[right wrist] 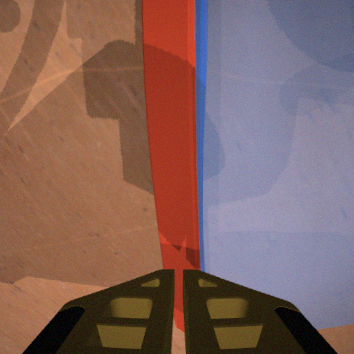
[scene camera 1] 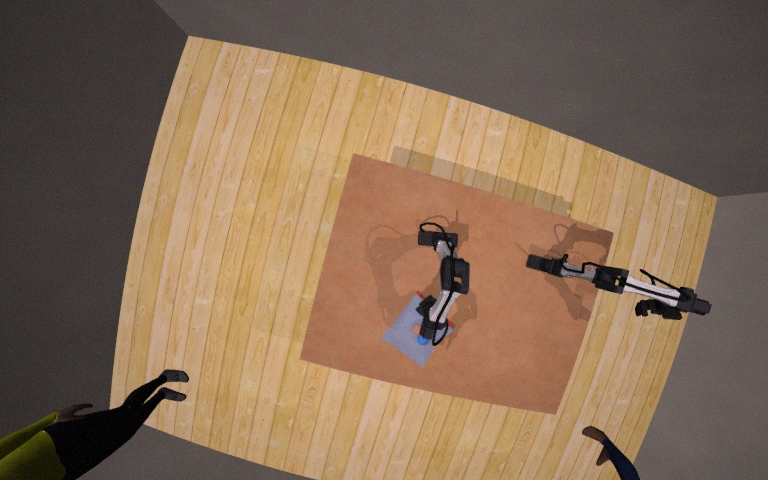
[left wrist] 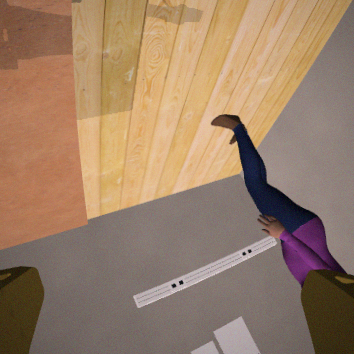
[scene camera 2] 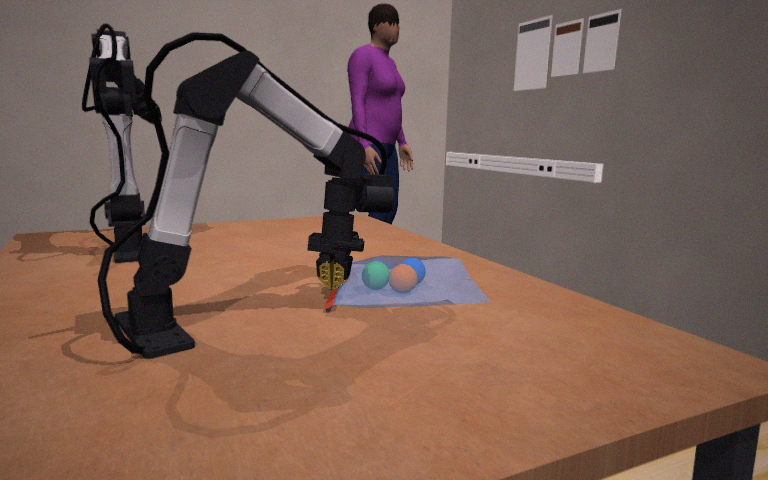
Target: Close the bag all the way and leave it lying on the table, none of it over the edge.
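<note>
The pale blue see-through bag (scene camera 1: 400, 337) (scene camera 2: 453, 281) (right wrist: 300, 245) lies flat on the brown table, all inside its edges. Its red strip (scene camera 2: 331, 300) (right wrist: 170, 125) runs along the mouth, with a thin blue line (right wrist: 200, 125) beside it. A green ball (scene camera 2: 375, 275), an orange ball (scene camera 2: 402, 277) (scene camera 1: 416, 328) and a blue ball (scene camera 2: 417, 267) (scene camera 1: 422, 340) are in the bag. My right gripper (right wrist: 178, 281) (scene camera 2: 332, 287) is shut, its tips low over the red strip near one end; contact is unclear. My left gripper (left wrist: 172, 285) is open and empty, away from the bag.
The brown table (scene camera 1: 509, 362) (scene camera 2: 566, 367) has an edge beyond the bag's lower corner in scene camera 1. The right arm (scene camera 1: 444, 302) (scene camera 2: 186, 175) reaches over the bag's mouth. A person in purple (scene camera 2: 376, 90) (left wrist: 315, 250) stands beyond the table.
</note>
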